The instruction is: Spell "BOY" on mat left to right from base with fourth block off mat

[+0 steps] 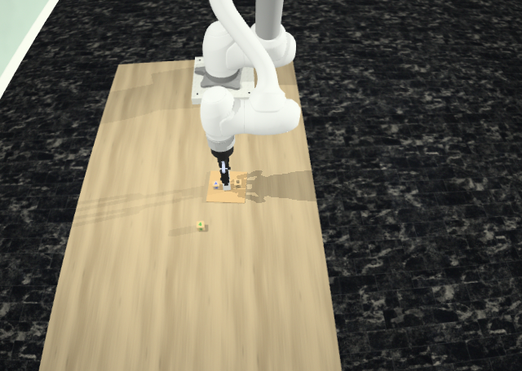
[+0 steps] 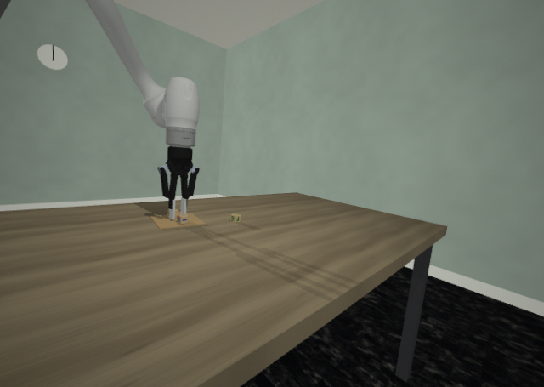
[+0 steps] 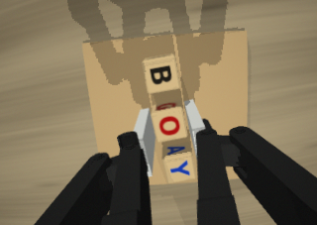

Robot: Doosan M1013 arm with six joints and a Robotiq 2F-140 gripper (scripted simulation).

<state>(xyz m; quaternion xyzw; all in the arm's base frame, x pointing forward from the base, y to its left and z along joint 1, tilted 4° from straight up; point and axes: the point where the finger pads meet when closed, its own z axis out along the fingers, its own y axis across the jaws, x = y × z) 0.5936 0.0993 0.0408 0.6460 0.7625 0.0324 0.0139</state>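
The tan square mat lies 4 cm below my hand.
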